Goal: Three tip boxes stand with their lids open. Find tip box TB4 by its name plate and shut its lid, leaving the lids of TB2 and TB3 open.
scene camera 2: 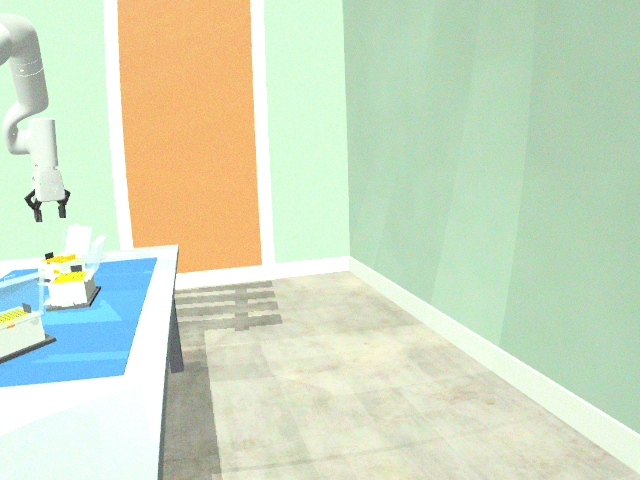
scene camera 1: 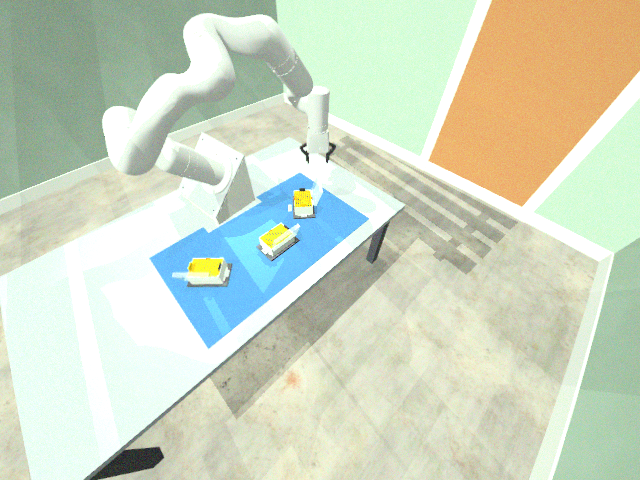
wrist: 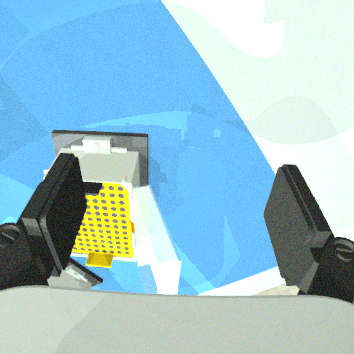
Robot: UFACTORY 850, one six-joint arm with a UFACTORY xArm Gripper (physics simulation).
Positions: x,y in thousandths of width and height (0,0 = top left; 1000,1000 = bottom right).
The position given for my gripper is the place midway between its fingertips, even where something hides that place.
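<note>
Scene camera 1 shows a blue mat (scene camera 1: 334,649) and a tip box (scene camera 1: 351,574). Visible in scene camera 2: my gripper (scene camera 2: 80,459), a clear lid (scene camera 2: 120,499), a tip box (scene camera 2: 110,616) and the blue mat (scene camera 2: 149,714). The wrist view contains the mat (wrist: 360,208) and my gripper (wrist: 499,521).
</note>
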